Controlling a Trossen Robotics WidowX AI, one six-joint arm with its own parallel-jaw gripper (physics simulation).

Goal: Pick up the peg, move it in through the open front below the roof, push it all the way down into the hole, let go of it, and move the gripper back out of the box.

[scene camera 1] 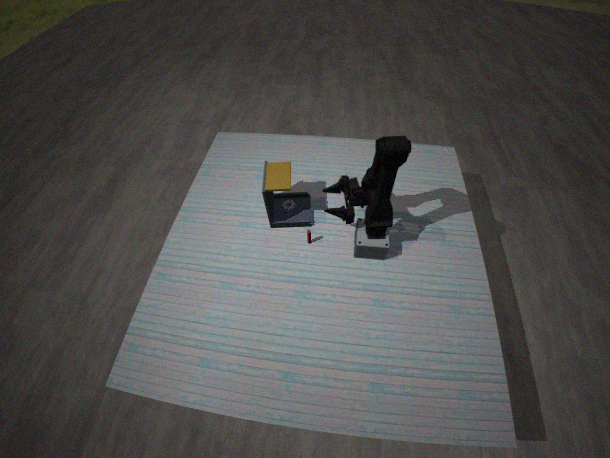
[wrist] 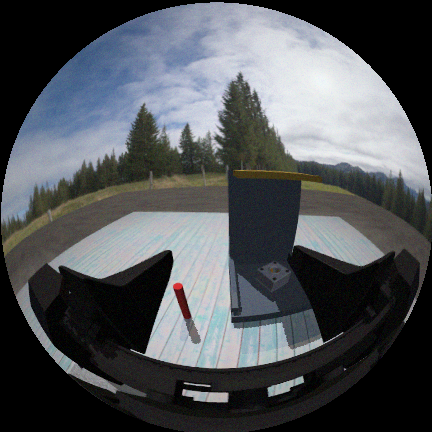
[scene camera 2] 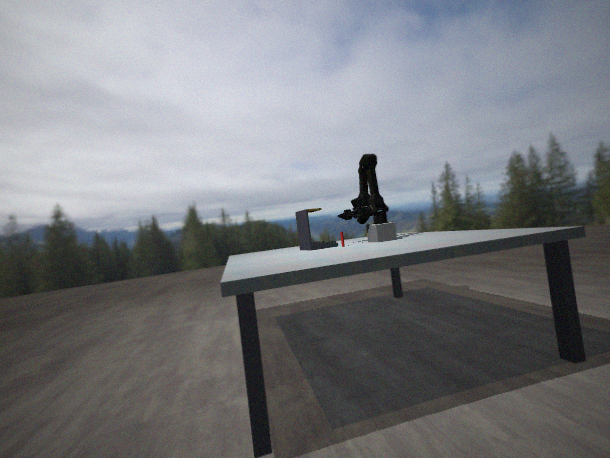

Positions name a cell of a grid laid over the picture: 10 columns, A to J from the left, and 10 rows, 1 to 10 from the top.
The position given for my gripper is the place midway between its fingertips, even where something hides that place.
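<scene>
My gripper (scene camera 1: F5) is open, with nothing in its grasp, and you get the gripper in the wrist view (wrist: F6) too. I can also see a yellow roof (scene camera 1: E4).
</scene>
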